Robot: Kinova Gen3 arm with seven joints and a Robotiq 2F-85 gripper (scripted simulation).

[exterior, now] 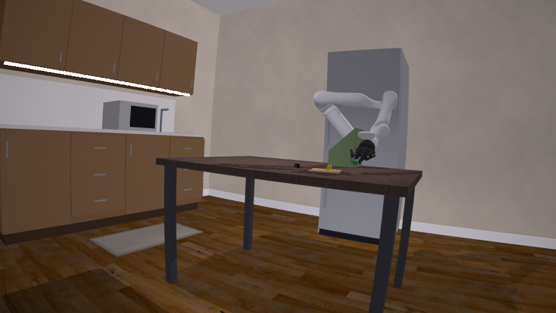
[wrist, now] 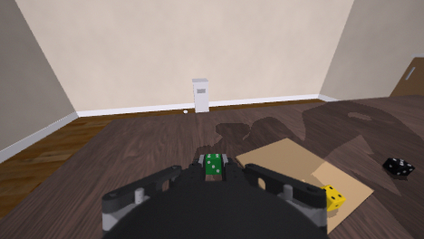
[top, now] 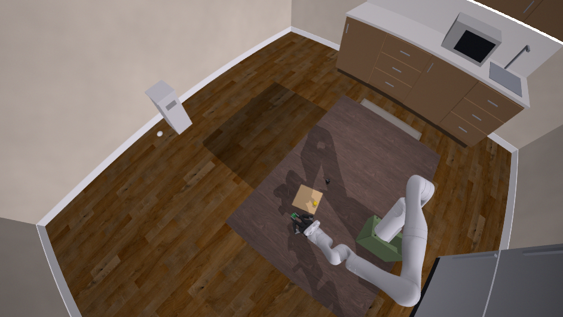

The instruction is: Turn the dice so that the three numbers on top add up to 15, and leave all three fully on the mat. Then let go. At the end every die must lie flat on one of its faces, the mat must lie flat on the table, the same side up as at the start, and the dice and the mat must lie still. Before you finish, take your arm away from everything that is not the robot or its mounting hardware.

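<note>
My hand is 20 mm short of the tan mat, 140 mm to the left of it and 60 mm above it. From my hand the other things lie so: black die 10 mm ahead, 310 mm to the right, 50 mm below; yellow die 30 mm behind, 140 mm to the right, 50 mm below; green die 10 mm ahead, 10 mm below.
</note>
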